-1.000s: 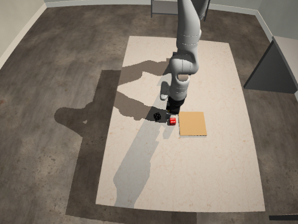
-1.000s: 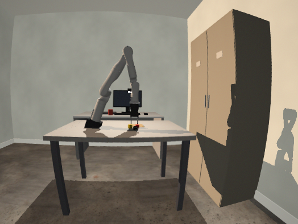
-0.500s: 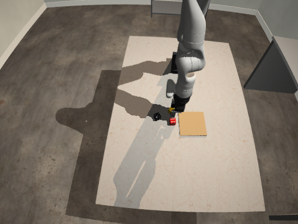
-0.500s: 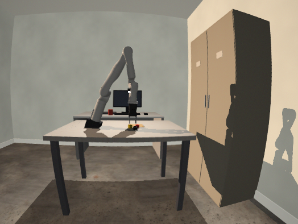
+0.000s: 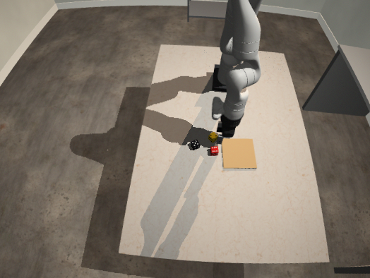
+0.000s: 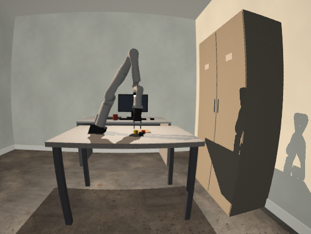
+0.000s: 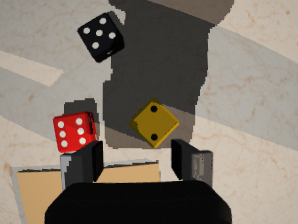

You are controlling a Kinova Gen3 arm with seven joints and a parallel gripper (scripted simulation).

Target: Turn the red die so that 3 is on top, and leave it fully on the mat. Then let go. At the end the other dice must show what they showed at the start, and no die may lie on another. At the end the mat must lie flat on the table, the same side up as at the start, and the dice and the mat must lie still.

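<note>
Now: the yellow die 4 cm below my hand, 2 cm to the right of it and 1 cm behind it. The rest, counted from my hand: tan mat 10 cm to the left, 6 cm below, 3 cm ahead; then red die 5 cm ahead, 4 cm below, 1 cm to the right; then black die 9 cm to the right, 5 cm ahead, 4 cm below.
</note>
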